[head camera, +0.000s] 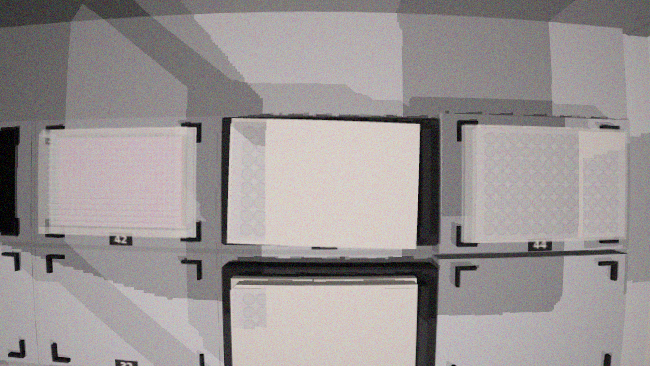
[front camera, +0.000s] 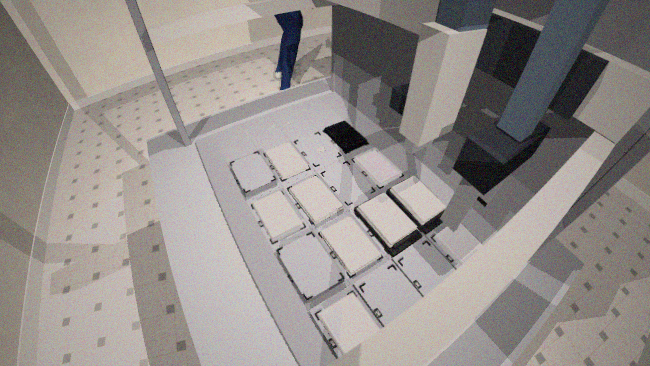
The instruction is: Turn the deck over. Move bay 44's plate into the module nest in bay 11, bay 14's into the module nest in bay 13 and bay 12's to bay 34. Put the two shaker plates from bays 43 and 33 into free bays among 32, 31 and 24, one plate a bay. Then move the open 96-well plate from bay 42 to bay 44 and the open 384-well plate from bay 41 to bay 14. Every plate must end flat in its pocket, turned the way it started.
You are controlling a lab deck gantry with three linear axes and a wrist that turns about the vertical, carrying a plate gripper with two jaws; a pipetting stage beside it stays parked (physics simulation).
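Places are measured from the robot's base along level axes (x ahead, y left, z up), in centimetres.
Pixels of known places: gripper, fingertip midpoint: (front camera: 464, 211); robot's base, origin of the base link: (front camera: 232, 167).
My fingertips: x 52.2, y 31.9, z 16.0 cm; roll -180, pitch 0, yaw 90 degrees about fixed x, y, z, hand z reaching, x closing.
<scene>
For each thing: its top centre in the pictures, then the offset to it from my fingertips. "pt": a spot on its surface instead.
- bay 43, surface spot: (head camera: 340, 185) (front camera: 421, 199) pt dx -12.0, dy +4.3, dz -12.3 cm
- bay 33, surface spot: (head camera: 325, 330) (front camera: 391, 214) pt dx -12.9, dy -5.3, dz -12.3 cm
- Bay 44's lidded plate, middle of its top: (head camera: 554, 184) (front camera: 464, 245) dx +3.4, dy +4.5, dz -13.1 cm
- pink 384-well-looking plate, middle of its top: (head camera: 108, 181) (front camera: 377, 164) dx -29.4, dy +4.5, dz -14.5 cm
- black plate, middle of its top: (front camera: 345, 133) dx -45.8, dy +4.5, dz -14.5 cm
- Bay 12's plate, middle of its top: (front camera: 276, 212) dx -29.4, dy -27.6, dz -14.5 cm
- bay 14's plate, middle of its top: (front camera: 353, 328) dx +3.4, dy -27.6, dz -13.1 cm
- small pale scrap, middle of its top: (front camera: 320, 149) dx -44.8, dy -5.4, dz -15.8 cm
My gripper (front camera: 464, 215) is raised over the right rear of the deck in the front view; its translucent jaws are apart, with no plate between them. Shaker plates sit in bay 43 (front camera: 415, 197) (head camera: 340, 185) and bay 33 (front camera: 387, 220) (head camera: 325, 330). Bay 44's lidded plate (front camera: 457, 242) (head camera: 535, 185) lies right of them. The pink 384-well-looking plate (front camera: 377, 165) (head camera: 120, 177) is in bay 42, the black plate (front camera: 346, 136) (head camera: 7, 180) in bay 41. Bay 12's plate (front camera: 277, 215) and bay 14's plate (front camera: 347, 320) lie in place. Nests 11 (front camera: 252, 171) and 13 (front camera: 310, 265) hold no plate.
Other plates stand in bays 21 (front camera: 287, 160), 22 (front camera: 316, 197) and 23 (front camera: 351, 242). A small pale scrap (front camera: 321, 149) lies in bay 31. The parked pipetting stage (front camera: 435, 85) stands behind the deck. A pale rail (front camera: 500, 260) runs along the right side.
</scene>
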